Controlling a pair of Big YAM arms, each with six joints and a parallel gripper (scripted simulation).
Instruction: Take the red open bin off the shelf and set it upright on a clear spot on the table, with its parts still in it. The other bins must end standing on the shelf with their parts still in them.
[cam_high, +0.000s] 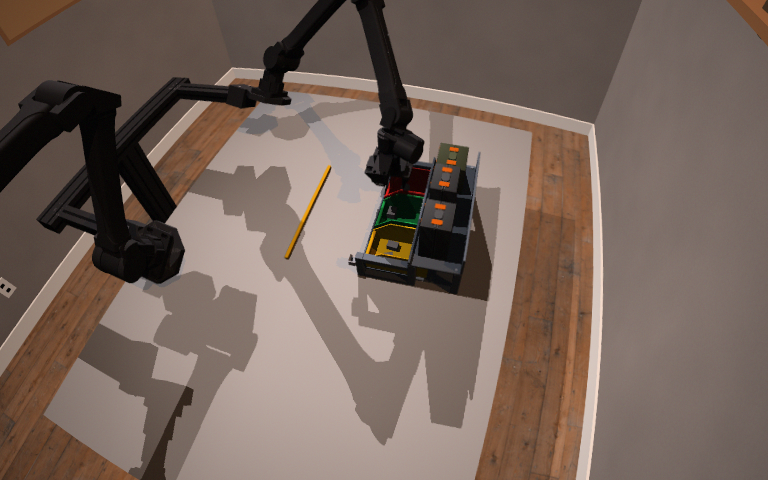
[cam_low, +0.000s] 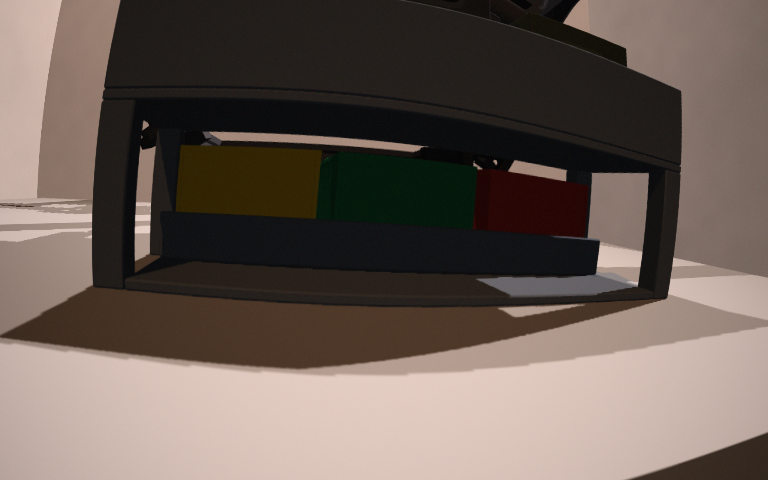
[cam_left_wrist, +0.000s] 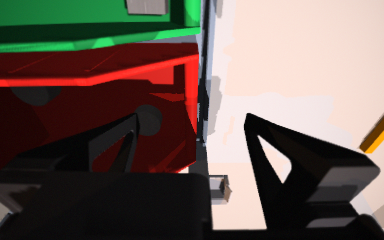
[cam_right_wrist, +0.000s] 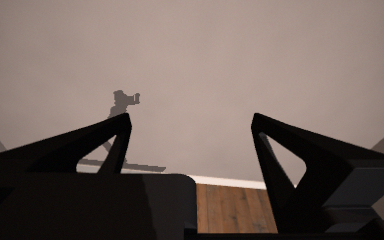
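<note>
Right now the red open bin is 8 cm ahead of my left hand and 1 cm below it. Also, from my left hand: grey shelf: 11 cm ahead, 11 cm to the right, 2 cm above; then green bin: 8 cm ahead, 11 cm to the right, 1 cm below.
</note>
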